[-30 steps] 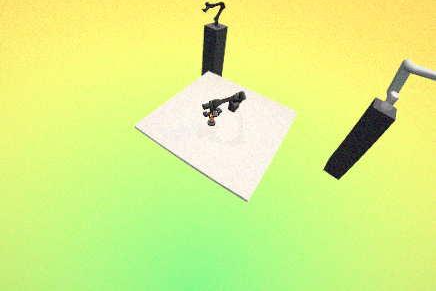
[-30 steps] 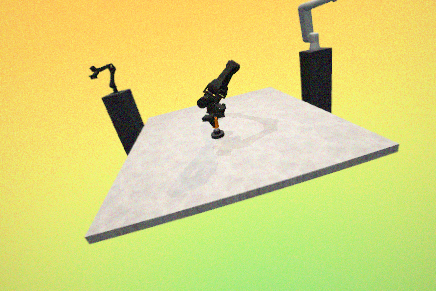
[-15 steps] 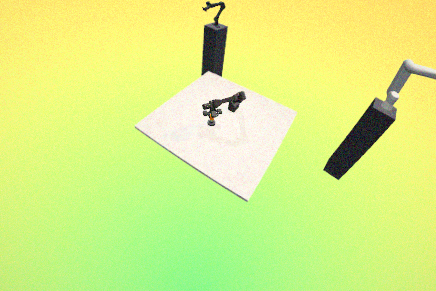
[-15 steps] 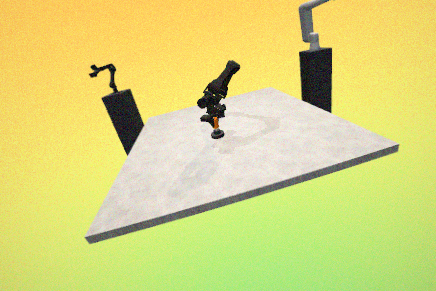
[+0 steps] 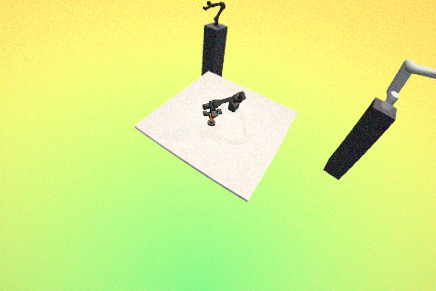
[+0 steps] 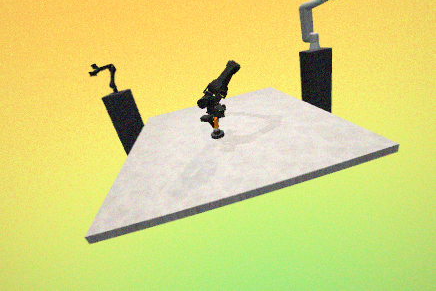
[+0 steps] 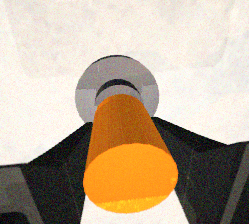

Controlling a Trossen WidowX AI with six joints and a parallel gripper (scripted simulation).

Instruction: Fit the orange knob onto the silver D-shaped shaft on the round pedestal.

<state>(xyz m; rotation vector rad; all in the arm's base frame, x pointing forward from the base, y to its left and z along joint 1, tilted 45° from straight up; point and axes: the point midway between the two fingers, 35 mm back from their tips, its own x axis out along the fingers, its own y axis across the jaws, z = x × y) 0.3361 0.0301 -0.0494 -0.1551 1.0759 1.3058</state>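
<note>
The orange knob is 30 mm above my gripper tip. Round my gripper tip: silver shaft (40 mm below).
</note>
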